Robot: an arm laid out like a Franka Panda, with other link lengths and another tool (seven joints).
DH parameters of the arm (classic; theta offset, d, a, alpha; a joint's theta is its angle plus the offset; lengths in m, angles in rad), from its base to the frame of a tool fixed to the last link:
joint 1: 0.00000 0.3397 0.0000 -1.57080
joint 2: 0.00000 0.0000 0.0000 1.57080
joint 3: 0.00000 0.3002 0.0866 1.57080
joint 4: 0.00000 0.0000 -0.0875 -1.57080
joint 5: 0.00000 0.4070 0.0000 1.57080
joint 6: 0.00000 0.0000 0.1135 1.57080
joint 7: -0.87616 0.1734 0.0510 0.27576
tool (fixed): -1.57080 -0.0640 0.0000 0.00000
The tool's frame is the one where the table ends.
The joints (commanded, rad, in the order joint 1, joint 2, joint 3, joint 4, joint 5, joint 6, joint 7), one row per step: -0.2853, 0.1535, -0.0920, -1.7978, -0.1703, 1.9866, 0.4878; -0.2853, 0.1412, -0.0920, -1.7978, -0.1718, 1.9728, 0.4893; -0.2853, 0.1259, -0.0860, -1.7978, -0.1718, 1.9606, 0.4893; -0.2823, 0.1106, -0.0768, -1.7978, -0.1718, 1.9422, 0.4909; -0.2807, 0.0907, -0.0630, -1.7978, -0.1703, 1.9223, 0.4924; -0.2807, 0.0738, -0.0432, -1.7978, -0.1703, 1.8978, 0.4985; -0.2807, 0.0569, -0.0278, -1.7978, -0.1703, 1.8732, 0.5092; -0.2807, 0.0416, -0.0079, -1.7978, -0.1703, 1.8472, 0.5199; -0.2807, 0.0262, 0.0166, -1.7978, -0.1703, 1.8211, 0.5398; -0.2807, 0.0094, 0.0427, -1.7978, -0.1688, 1.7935, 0.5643; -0.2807, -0.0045, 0.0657, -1.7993, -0.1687, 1.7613, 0.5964; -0.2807, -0.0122, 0.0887, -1.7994, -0.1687, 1.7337, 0.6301; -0.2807, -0.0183, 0.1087, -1.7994, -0.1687, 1.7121, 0.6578
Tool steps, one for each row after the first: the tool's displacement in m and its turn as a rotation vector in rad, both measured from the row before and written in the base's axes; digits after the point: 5 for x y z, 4 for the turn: -0.00288, 0.00033, 0.00641, -0.0006, 0.0014, -0.0033; -0.00157, 0.00440, 0.00869, 0.0002, -0.0035, 0.0039; -0.00087, 0.00839, 0.00761, 0.0022, 0.0020, 0.0074; -0.00110, 0.01070, 0.01050, 0.0028, -0.0015, 0.0100; -0.00063, 0.01315, 0.00762, 0.0035, 0.0055, 0.0097; -0.00201, 0.01012, 0.00762, 0.0024, 0.0051, 0.0008; -0.00131, 0.01297, 0.00624, 0.0027, 0.0081, 0.0051; -0.00095, 0.01548, 0.00634, 0.0017, 0.0069, 0.0006; -0.00161, 0.01645, 0.00701, 0.0018, 0.0061, -0.0029; -0.00299, 0.01382, 0.00348, 0.0007, 0.0143, -0.0139; -0.00166, 0.01335, 0.00093, -0.0003, 0.0144, -0.0147; -0.00134, 0.01164, 0.00085, -0.0013, 0.0110, -0.0108
